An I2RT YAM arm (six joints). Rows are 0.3 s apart.
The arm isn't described. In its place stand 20 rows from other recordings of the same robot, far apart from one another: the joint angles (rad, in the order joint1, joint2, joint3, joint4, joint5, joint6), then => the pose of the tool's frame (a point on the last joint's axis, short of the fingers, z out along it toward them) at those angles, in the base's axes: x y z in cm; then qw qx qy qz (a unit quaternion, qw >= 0).
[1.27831 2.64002 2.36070 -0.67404 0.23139 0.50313] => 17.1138 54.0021 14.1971 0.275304 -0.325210 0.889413 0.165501
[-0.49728 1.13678 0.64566 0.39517 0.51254 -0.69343] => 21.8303 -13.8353 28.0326 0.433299 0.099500 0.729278 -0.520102
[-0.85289 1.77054 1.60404 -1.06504 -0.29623 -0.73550] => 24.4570 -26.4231 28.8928 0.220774 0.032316 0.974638 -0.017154
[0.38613 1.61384 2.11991 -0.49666 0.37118 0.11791] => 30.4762 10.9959 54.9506 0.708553 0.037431 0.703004 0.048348
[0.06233 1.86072 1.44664 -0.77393 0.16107 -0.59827] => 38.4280 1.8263 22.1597 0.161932 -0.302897 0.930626 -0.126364
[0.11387 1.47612 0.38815 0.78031 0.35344 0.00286] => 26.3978 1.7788 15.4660 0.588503 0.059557 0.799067 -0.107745
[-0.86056 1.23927 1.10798 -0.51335 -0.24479 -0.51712] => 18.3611 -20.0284 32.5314 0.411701 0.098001 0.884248 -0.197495
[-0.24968 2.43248 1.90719 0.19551 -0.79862 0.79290] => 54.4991 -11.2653 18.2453 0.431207 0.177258 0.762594 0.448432
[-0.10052 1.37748 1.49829 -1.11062 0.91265 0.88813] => 25.3702 -5.3895 38.1613 0.399433 0.519153 0.697228 -0.291217
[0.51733 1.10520 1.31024 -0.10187 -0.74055 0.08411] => 18.7040 13.4066 46.8353 0.589444 -0.396634 0.551973 0.436536
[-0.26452 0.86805 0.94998 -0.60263 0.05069 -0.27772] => 17.6814 -4.9762 34.0299 0.476917 0.006994 0.865087 -0.155326
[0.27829 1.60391 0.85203 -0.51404 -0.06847 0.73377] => 27.0044 7.9686 14.9377 0.116342 0.217964 0.963492 0.103151
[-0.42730 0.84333 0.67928 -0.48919 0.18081 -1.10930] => 16.3464 -8.1469 26.3598 0.260901 -0.260944 0.854889 -0.364696
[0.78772 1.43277 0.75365 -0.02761 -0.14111 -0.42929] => 20.4622 21.2672 19.6853 0.399575 -0.542045 0.726385 0.137447
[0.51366 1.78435 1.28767 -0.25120 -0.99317 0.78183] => 32.3658 21.6843 24.3964 0.016935 -0.081108 0.824074 0.560390
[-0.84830 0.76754 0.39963 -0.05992 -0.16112 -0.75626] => 12.2984 -13.0881 21.9400 0.423392 -0.004912 0.839487 -0.340554
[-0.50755 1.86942 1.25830 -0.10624 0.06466 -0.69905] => 36.1816 -20.3854 20.2379 0.323948 -0.073668 0.906965 -0.258932
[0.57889 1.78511 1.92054 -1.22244 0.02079 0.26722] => 30.3237 19.7307 36.6976 0.222554 -0.148218 0.959456 0.089135
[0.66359 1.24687 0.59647 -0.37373 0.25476 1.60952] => 18.1722 13.0695 17.0529 0.223618 0.465591 0.834608 0.191442
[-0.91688 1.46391 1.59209 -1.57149 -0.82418 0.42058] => 16.6512 -17.4308 36.9439 0.154753 0.546916 0.733285 0.373132
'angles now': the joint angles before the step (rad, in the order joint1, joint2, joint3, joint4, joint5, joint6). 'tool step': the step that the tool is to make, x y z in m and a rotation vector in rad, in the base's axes. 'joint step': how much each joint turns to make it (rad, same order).
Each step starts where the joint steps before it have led.
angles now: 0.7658, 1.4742, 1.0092, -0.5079, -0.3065, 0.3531
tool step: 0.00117, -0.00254, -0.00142, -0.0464, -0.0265, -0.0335
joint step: -0.0019, 0.0000, -0.0004, -0.0133, 0.0607, -0.0027
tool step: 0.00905, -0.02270, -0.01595, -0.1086, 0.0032, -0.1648
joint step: -0.0633, -0.0007, -0.0477, -0.0196, 0.1201, 0.0461
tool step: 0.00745, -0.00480, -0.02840, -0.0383, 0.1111, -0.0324
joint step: -0.0332, 0.0812, -0.0213, -0.0052, -0.0366, 0.0176
